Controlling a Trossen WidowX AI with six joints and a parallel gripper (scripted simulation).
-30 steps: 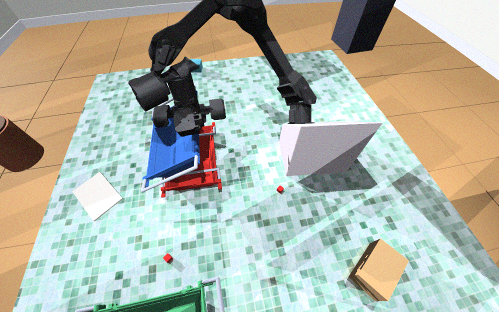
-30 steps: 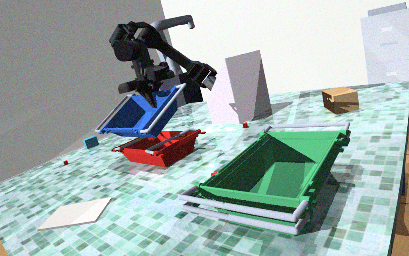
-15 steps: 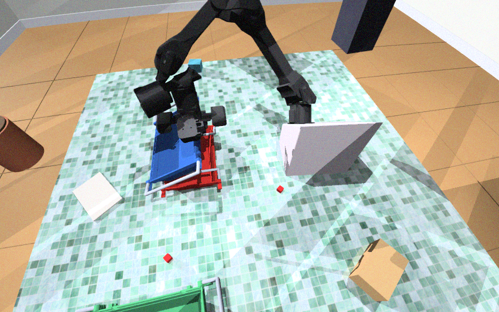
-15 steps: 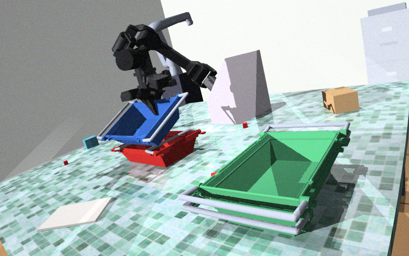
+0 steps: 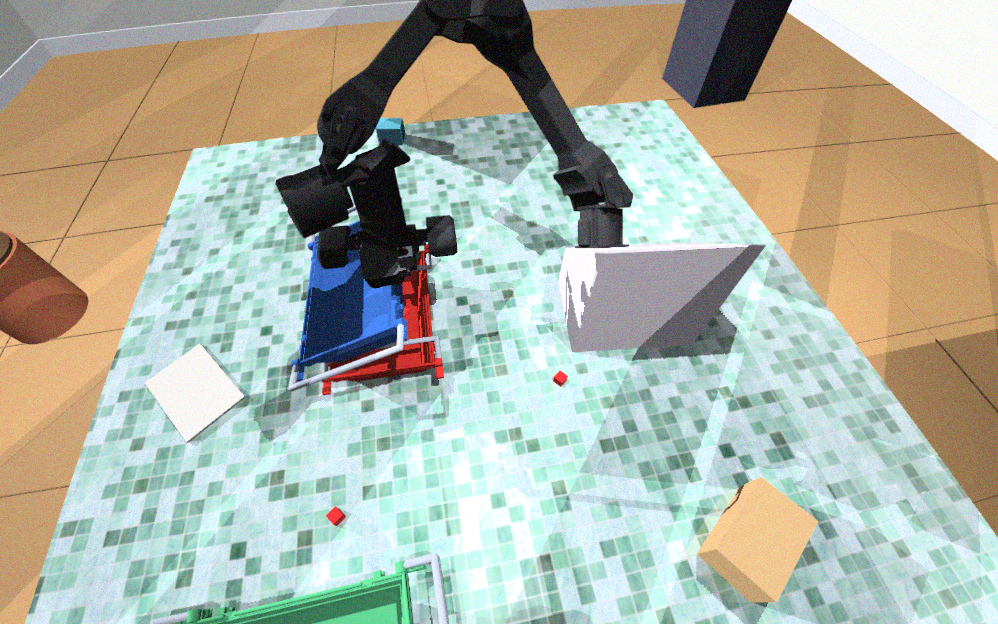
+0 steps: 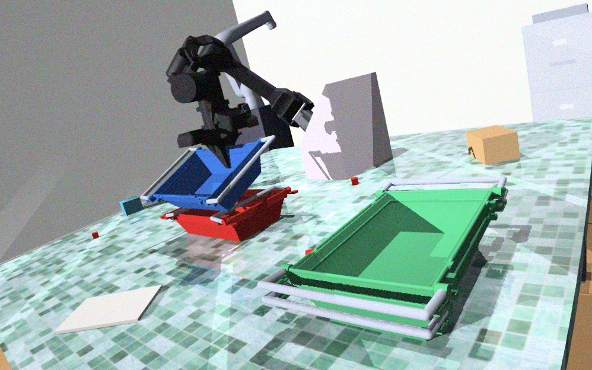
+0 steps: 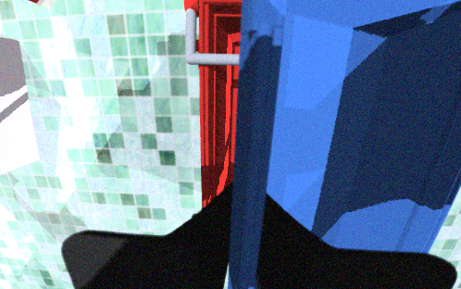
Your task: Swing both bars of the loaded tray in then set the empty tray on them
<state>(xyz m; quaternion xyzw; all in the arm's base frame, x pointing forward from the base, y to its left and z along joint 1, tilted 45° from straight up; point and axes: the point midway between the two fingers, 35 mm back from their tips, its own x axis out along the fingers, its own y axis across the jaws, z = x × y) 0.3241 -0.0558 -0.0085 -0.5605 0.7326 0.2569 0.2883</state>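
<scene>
Right now the blue tray is 70 mm ahead of my gripper tip and 10 mm to the right of it. The rest, counted from my gripper tip: tan box (480 mm to the left, 370 mm behind, 90 mm below); flat white plate (370 mm ahead, 120 mm below, 30 mm to the left); cyan cube (580 mm to the right, 100 mm below, 50 mm behind).
</scene>
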